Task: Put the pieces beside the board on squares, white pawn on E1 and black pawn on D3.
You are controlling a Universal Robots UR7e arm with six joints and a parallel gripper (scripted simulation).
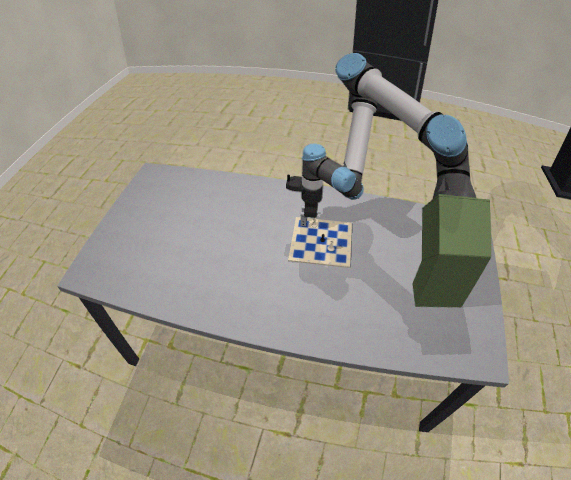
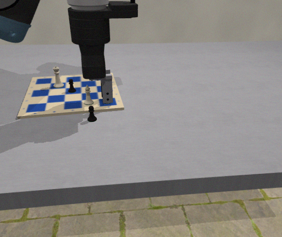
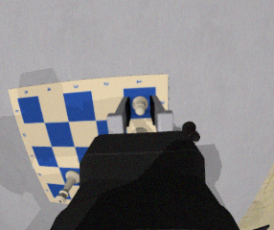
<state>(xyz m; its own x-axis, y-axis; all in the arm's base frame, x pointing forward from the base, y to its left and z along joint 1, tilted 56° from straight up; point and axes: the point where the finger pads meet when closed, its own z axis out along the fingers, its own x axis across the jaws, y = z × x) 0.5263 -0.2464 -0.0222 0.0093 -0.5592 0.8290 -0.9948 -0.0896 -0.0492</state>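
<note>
My hand is 10 mm above the white pawn. The rest, counted from my hand: white bishop (40 mm behind); white queen (110 mm behind, 110 mm to the left); cream chessboard (80 mm behind, 80 mm to the left, 30 mm below).
</note>
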